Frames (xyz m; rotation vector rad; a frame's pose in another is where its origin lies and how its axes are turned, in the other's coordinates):
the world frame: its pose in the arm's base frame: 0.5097 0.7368 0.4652 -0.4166 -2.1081 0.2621
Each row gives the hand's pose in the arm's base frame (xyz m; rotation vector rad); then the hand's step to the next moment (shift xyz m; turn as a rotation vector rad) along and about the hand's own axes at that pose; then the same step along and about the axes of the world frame.
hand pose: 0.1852 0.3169 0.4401 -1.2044 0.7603 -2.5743
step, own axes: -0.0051 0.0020 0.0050 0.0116 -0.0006 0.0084
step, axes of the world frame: -0.0055 0.0005 -0.0050 0.0074 -0.0109 -0.0056
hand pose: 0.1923 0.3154 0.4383 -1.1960 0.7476 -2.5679
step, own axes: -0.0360 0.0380 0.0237 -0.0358 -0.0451 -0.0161
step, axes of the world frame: -0.0545 -0.0062 -0.0170 0.0104 0.0585 -0.0070
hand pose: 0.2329 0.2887 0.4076 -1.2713 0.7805 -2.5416
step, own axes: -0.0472 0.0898 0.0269 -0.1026 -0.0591 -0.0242
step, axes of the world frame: -0.1006 -0.0299 0.0000 -0.0239 0.1175 -0.0151
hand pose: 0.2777 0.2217 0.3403 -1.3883 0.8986 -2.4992
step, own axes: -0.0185 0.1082 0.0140 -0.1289 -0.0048 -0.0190
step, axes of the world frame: -0.0895 -0.0548 0.0350 -0.0800 0.1030 0.0024
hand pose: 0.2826 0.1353 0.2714 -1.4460 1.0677 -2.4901
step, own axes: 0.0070 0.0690 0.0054 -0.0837 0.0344 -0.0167
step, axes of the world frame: -0.0399 -0.0448 0.0352 -0.0736 0.0485 0.0264
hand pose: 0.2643 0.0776 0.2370 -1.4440 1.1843 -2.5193
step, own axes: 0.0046 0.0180 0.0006 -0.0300 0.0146 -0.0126
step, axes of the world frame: -0.0073 -0.0127 0.0114 -0.0252 0.0196 0.0160
